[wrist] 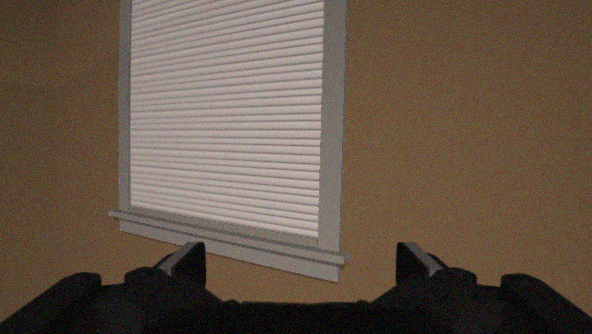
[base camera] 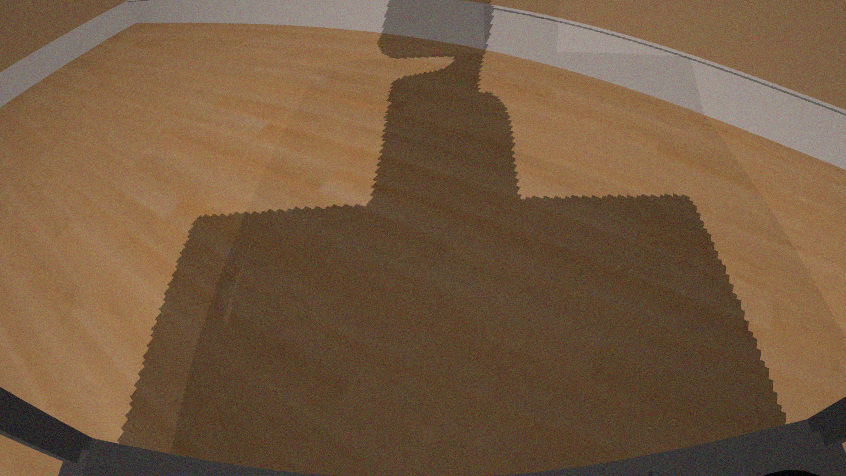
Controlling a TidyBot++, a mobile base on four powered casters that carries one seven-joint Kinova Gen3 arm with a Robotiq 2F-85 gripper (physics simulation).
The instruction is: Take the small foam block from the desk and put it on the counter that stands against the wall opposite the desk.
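Frame: origin at the arm's base, x right, y back, z down, level; millimetres.
Seen in the pictures: gripper, fingertip midpoint: [wrist: 300, 263].
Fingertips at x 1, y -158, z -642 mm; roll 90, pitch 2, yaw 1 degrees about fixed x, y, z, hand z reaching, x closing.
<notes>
A point is followed by its place in that frame.
My gripper [wrist: 300, 263] {x 1, y -158, z -642 mm} is open, its two dark fingers wide apart at the bottom of the wrist view. No object shows between them; the wall and part of a window sill show there. The small foam block, the desk and the counter do not show in the base camera view or the wrist view.
A window [wrist: 225, 120] {x -208, y -1035, z -758 mm} with closed white blinds and a grey frame is in the tan wall [wrist: 465, 125] {x 346, y -722, z -742 mm}. In the base camera view a pale baseboard [base camera: 621, 76] {x 303, y -731, z 379 mm} runs along the far edge of the wood floor [base camera: 147, 118] {x -547, y -749, z 397 mm}, with a corner at the upper left. The robot's dark shadow lies on the floor ahead.
</notes>
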